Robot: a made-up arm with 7 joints. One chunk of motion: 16 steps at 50 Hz.
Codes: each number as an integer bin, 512 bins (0 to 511) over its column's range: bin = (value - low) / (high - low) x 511, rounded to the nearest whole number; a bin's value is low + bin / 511 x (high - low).
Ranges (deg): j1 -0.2..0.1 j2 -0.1..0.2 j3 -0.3..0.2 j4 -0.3..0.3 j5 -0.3..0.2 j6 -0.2..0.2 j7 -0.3..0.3
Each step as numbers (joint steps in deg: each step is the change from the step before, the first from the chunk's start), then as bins.
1 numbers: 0.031 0.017 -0.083 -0.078 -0.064 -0.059 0.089
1 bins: 393 199 222 189 241 180 331
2 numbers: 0.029 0.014 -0.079 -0.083 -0.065 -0.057 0.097
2 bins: 390 194 226 185 240 183 338
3 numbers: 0.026 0.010 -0.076 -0.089 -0.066 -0.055 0.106
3 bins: 385 187 229 180 239 185 346
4 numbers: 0.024 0.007 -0.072 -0.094 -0.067 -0.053 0.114
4 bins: 382 182 233 175 238 188 353
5 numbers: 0.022 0.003 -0.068 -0.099 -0.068 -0.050 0.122
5 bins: 378 175 237 171 237 192 359
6 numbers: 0.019 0.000 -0.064 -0.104 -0.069 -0.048 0.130
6 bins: 373 170 241 167 236 194 366
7 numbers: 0.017 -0.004 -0.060 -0.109 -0.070 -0.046 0.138
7 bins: 370 164 245 163 235 197 373
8 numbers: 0.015 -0.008 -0.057 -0.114 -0.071 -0.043 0.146
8 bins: 366 157 248 158 234 201 380
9 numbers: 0.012 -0.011 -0.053 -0.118 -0.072 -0.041 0.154
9 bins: 361 152 252 155 233 203 387
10 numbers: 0.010 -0.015 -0.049 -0.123 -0.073 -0.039 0.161
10 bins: 358 145 257 151 232 206 393
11 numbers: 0.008 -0.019 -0.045 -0.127 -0.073 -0.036 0.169
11 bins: 354 138 261 147 232 210 399
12 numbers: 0.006 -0.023 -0.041 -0.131 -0.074 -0.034 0.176
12 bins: 351 131 265 144 231 212 405
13 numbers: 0.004 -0.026 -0.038 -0.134 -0.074 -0.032 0.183
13 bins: 347 126 268 141 231 215 411
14 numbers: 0.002 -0.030 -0.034 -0.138 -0.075 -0.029 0.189
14 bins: 344 119 272 138 230 218 416
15 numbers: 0.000 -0.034 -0.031 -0.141 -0.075 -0.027 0.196
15 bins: 341 112 275 135 230 221 422
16 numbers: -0.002 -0.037 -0.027 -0.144 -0.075 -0.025 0.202
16 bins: 337 107 279 133 230 224 428
